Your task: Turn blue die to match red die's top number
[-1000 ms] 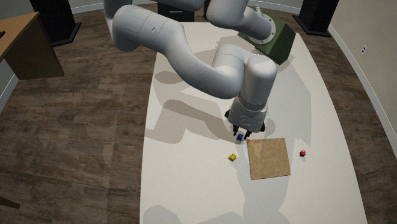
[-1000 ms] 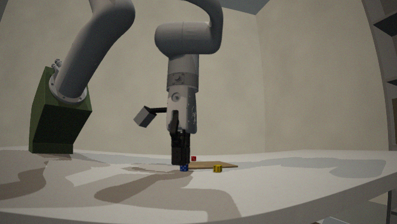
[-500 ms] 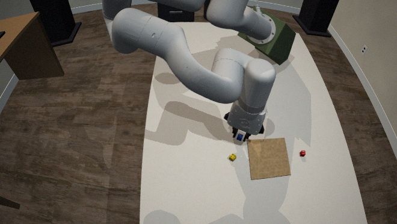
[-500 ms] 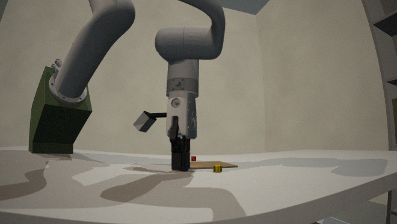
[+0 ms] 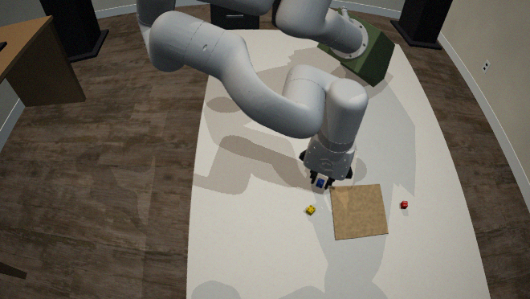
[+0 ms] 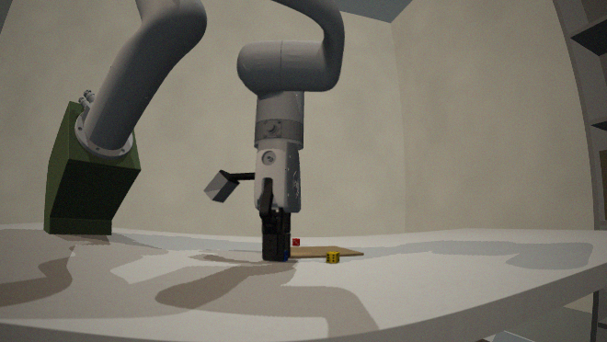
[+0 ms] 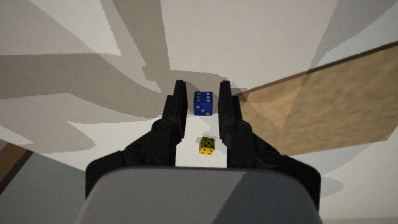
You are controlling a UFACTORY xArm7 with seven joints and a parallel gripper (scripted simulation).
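The blue die is 10 mm below my hand and 10 mm ahead of it. Round my hand: mat (90 mm ahead, 80 mm to the left, 20 mm below); red die (210 mm to the left, 110 mm ahead, 10 mm below); yellow die (70 mm ahead, 40 mm to the right, 10 mm below).
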